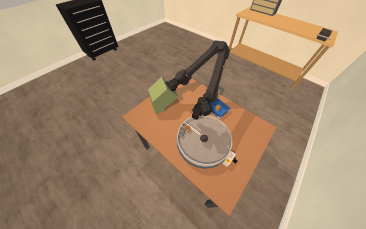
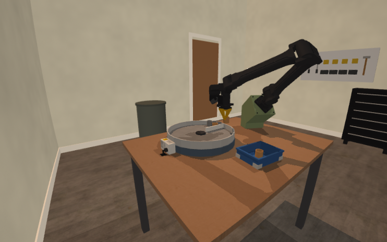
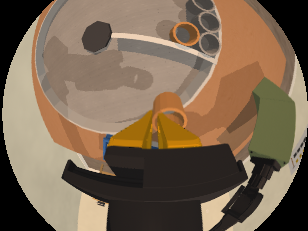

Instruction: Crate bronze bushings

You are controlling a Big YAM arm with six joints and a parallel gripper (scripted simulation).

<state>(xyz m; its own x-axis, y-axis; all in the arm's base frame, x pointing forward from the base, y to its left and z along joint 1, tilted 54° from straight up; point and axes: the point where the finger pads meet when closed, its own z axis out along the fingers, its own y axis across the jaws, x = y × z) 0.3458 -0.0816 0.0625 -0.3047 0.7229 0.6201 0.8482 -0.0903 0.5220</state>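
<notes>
Right now the blue crate is 28 cm to the left of my hand and 13 cm below it. Also, from my hand: grey turning table 14 cm ahead, 10 cm below, 7 cm to the right.
</notes>
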